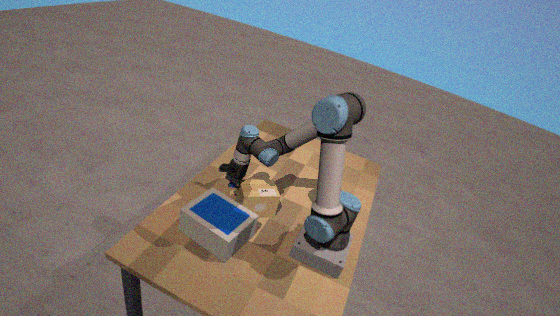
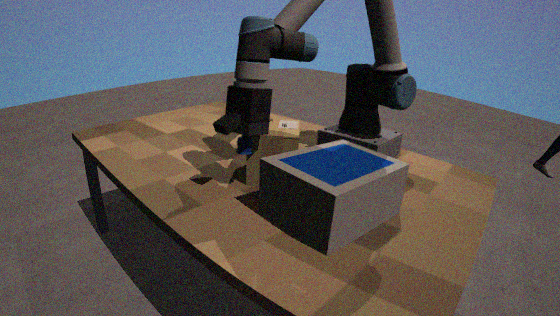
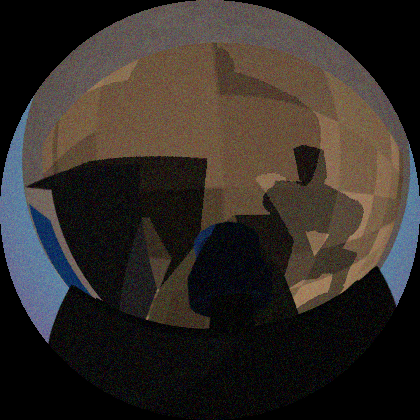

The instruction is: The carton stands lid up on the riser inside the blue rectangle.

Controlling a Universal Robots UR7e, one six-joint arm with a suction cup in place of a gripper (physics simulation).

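Where they show: hand at its tool point: (image 1: 232, 185) (image 2: 243, 152) (image 3: 226, 249); arm's base at its link origin: (image 2: 360, 128).
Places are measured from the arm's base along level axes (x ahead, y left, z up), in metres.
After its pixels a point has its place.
The tan carton (image 1: 260, 198) @[y 0.004, x 0.350, z 0.047 m] (image 2: 274, 145) @[y 0.007, x 0.444, z 0.035 m] (image 3: 172, 297) @[y 0.020, x 0.434, z 0.015 m] stands on the table right behind the riser, with its white label facing up. The grey riser (image 1: 211, 236) @[y 0.295, x 0.420, z 0.020 m] (image 2: 368, 208) @[y 0.284, x 0.483, z -0.010 m] (image 3: 117, 203) @[y 0.076, x 0.519, z -0.024 m] carries the blue rectangle (image 1: 218, 212) @[y 0.192, x 0.453, z 0.049 m] (image 2: 336, 163) @[y 0.189, x 0.464, z 0.049 m] (image 3: 46, 238) @[y 0.163, x 0.510, z 0.049 m] on its top, and nothing stands on it. My suction cup (image 1: 233, 184) (image 2: 245, 150) (image 3: 227, 262) points down and hangs low at the carton's far left side, its tip a little below the carton's top edge. It sits beside the carton, not on its top. I see nothing lifted by it.
The checkered wooden table (image 1: 195, 283) @[y 0.448, x 0.385, z -0.071 m] (image 2: 431, 236) @[y 0.412, x 0.393, z -0.071 m] carries the arm's grey base block (image 1: 319, 257) @[y 0.135, x 0.015, z 0.000 m] (image 2: 360, 137) @[y 0.055, x 0.100, z 0.002 m] behind the carton and the riser. A person's lower leg (image 2: 547, 157) shows at the right edge on the floor.
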